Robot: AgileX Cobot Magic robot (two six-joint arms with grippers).
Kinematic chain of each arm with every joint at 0, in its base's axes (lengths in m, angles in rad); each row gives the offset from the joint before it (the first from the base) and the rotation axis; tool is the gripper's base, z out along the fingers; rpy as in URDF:
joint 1: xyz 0 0 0.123 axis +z
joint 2: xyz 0 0 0 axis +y
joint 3: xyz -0.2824 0 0.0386 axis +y
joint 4: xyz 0.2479 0 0.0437 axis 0.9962 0 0.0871
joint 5: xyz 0 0 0 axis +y
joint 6: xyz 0.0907 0 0.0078 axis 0.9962 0 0.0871
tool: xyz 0 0 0 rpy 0 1.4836 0
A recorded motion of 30 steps. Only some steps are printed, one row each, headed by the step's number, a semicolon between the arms.
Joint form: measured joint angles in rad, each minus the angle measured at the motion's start. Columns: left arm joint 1, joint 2, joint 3, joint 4, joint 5, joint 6; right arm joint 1, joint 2, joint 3, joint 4, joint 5, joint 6.
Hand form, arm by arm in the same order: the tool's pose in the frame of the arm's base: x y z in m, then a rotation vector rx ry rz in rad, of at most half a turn. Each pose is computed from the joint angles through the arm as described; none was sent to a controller.
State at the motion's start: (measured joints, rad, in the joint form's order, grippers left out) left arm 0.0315 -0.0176 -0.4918 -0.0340 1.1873 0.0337; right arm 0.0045 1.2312 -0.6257 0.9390 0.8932 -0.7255
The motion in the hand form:
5: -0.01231 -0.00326 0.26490 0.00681 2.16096 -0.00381; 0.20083 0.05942 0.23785 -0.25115 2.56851 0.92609
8: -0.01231 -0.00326 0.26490 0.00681 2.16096 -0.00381; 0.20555 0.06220 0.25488 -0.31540 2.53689 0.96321
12: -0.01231 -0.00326 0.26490 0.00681 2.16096 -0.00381; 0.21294 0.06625 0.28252 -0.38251 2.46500 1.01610
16: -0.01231 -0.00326 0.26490 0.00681 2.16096 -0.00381; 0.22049 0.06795 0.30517 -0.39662 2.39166 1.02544
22: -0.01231 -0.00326 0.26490 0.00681 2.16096 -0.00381; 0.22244 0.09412 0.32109 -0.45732 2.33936 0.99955
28: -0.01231 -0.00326 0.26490 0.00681 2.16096 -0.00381; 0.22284 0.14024 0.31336 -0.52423 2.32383 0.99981
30: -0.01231 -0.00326 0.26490 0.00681 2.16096 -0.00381; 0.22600 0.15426 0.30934 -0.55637 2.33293 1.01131
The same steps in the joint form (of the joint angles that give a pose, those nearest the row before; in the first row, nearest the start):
5: 0.0000 0.0000 0.0000 0.0000 0.0000 0.0000; 0.0000 0.0000 -0.0208 0.0000 0.0270 -0.0041
8: 0.0000 0.0000 0.0000 0.0000 0.0000 0.0000; 0.0000 0.0000 -0.0846 0.0000 0.0918 -0.0041
12: 0.0000 0.0000 0.0000 0.0000 0.0000 0.0000; 0.0000 0.0000 -0.1813 0.0256 0.1659 -0.0040
16: 0.0000 0.0000 0.0000 0.0000 0.0000 0.0000; 0.0000 0.0000 -0.2579 0.0510 0.1808 0.0047
22: 0.0000 0.0000 0.0000 0.0000 0.0000 0.0000; 0.1345 0.0000 -0.3159 0.0302 0.0869 0.0697
28: 0.0000 0.0000 0.0000 0.0000 0.0000 0.0000; 0.3522 0.0528 -0.3268 0.0160 -0.0891 0.1309
30: 0.0000 0.0000 0.0000 0.0000 0.0000 0.0000; 0.4019 0.0916 -0.3458 0.0160 -0.1126 0.1370

